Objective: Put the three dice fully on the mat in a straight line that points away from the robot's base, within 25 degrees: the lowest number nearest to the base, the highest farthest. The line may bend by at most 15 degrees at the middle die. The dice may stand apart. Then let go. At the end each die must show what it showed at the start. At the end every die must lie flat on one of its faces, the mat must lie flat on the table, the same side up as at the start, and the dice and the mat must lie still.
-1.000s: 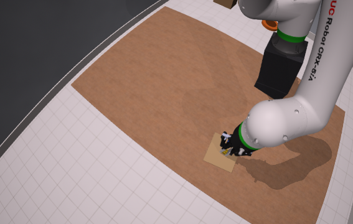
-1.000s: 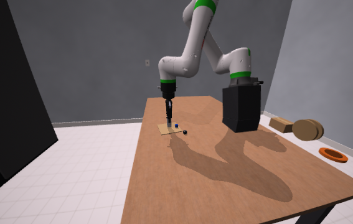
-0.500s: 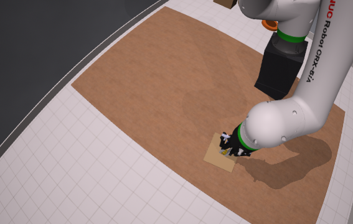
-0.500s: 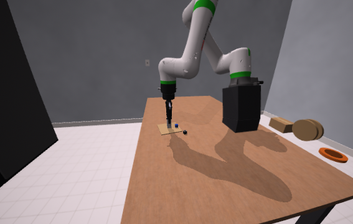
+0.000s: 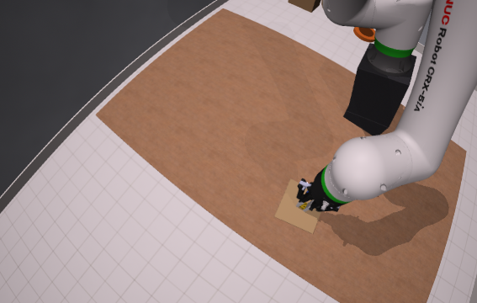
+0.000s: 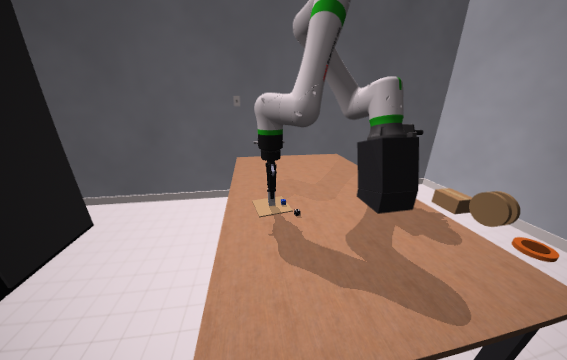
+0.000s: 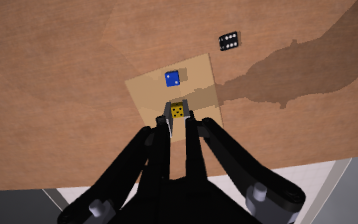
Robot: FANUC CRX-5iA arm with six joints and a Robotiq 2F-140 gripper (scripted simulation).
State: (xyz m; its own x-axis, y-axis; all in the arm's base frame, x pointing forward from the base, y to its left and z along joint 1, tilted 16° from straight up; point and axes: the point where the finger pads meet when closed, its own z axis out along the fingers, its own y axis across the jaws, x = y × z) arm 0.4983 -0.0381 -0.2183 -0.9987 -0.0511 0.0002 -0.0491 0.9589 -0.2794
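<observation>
Now: hand 2 cm above the yellow die. Round my hand: blue die (5 cm behind, 3 cm below); tan mat (4 cm below); black die (9 cm behind, 8 cm to the left, 3 cm below).
</observation>
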